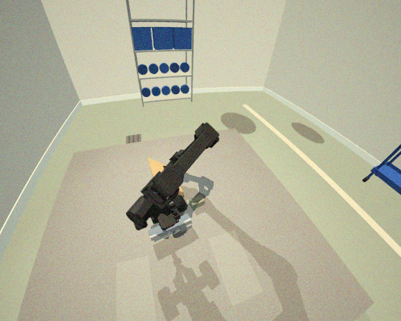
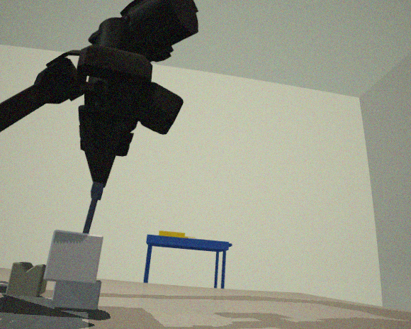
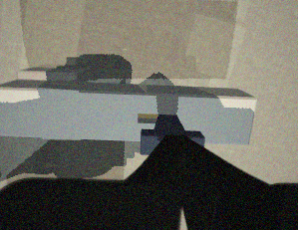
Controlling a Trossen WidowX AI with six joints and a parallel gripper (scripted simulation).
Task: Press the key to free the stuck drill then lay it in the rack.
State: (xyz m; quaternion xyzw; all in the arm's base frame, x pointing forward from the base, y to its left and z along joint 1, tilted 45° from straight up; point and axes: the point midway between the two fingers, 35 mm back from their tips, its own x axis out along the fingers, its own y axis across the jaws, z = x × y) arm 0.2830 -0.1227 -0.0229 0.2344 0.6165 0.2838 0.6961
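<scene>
Now: gripper tip 30 mm above the drill. Also, from my gripper tip: housing: 80 mm below, 30 mm to the left, 10 mm behind; rack block: 190 mm to the left, 110 mm below, 100 mm behind.
</scene>
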